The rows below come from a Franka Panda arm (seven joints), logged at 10 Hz.
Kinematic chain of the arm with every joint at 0, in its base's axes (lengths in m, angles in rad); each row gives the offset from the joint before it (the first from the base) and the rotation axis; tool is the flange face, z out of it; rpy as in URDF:
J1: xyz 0 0 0.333 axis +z
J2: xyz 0 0 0 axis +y
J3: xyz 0 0 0.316 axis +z
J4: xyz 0.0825 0 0 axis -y
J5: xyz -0.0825 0 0.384 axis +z
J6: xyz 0 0 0 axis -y
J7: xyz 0.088 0 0 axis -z
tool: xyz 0 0 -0.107 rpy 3.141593 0 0
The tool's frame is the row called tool.
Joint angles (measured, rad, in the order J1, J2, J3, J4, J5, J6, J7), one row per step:
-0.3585 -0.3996 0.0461 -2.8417 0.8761 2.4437 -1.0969
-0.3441 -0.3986 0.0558 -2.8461 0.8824 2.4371 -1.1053
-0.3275 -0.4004 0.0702 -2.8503 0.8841 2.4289 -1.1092
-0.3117 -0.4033 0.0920 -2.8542 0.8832 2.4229 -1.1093
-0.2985 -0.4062 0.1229 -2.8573 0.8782 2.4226 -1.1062
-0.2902 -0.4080 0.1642 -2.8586 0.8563 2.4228 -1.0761
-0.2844 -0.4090 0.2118 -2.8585 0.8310 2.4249 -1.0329
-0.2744 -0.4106 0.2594 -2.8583 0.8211 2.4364 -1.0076
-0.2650 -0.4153 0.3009 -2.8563 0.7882 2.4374 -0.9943
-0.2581 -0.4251 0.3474 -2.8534 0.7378 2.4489 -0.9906
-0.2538 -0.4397 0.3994 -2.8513 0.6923 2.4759 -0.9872
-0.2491 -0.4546 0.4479 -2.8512 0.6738 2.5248 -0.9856
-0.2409 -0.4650 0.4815 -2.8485 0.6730 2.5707 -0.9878
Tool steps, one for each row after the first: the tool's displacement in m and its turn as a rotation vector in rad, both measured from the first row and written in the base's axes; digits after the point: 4 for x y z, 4 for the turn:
0.0007 0.0090 -0.0025 0.0043 0.0046 0.0288
0.0018 0.0202 -0.0042 0.0057 0.0107 0.0645
0.0031 0.0330 -0.0053 0.0014 0.0177 0.1038
0.0048 0.0469 -0.0060 -0.0125 0.0246 0.1465
0.0067 0.0622 -0.0066 -0.0345 0.0462 0.1828
0.0086 0.0782 -0.0073 -0.0605 0.0720 0.2121
0.0105 0.0950 -0.0073 -0.0888 0.0806 0.2451
0.0116 0.1108 -0.0064 -0.1274 0.0876 0.3042
0.0131 0.1264 -0.0030 -0.1908 0.0801 0.3818
0.0151 0.1421 0.0024 -0.2645 0.0562 0.4513
0.0176 0.1558 0.0090 -0.3309 0.0115 0.4908
0.0204 0.1670 0.0159 -0.3754 -0.0359 0.5125

